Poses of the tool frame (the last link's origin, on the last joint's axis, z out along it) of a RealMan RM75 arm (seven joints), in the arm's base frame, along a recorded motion.
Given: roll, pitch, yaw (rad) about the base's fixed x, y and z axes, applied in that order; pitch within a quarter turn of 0, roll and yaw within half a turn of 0; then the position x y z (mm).
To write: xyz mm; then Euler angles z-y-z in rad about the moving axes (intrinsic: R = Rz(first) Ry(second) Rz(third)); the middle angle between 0 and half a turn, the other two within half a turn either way. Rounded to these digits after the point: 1 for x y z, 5 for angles.
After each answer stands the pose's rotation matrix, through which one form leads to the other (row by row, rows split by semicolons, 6 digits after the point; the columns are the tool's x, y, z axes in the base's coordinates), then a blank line. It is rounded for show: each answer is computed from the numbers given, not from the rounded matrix.
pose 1, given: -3.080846 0.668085 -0.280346 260.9 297.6 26.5
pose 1, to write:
260.9 297.6 26.5 2.76338 2.47117 -0.07678
0.754362 -0.312318 -0.577403; -0.217203 -0.948781 0.229427; -0.619484 -0.047657 -0.783561

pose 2, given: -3.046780 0.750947 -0.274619 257.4 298.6 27.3
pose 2, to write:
257.4 298.6 27.3 2.72849 2.38585 -0.10108
0.703650 -0.332138 -0.628141; -0.198244 -0.940688 0.275327; -0.682331 -0.069208 -0.727760

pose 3, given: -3.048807 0.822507 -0.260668 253.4 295.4 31.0
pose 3, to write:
253.4 295.4 31.0 2.75463 2.31510 -0.08581
0.657401 -0.322224 -0.681172; -0.175353 -0.944562 0.277586; -0.732854 -0.063040 -0.677459

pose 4, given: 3.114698 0.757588 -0.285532 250.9 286.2 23.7
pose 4, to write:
250.9 286.2 23.7 2.89519 2.38362 0.02842
0.697081 -0.263835 -0.666685; -0.204631 -0.964370 0.167681; -0.687171 0.019536 -0.726233

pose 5, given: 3.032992 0.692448 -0.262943 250.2 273.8 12.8
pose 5, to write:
250.2 273.8 12.8 3.04780 2.44207 0.12994
0.743231 -0.191574 -0.641021; -0.200059 -0.977926 0.060302; -0.638423 0.083424 -0.765151

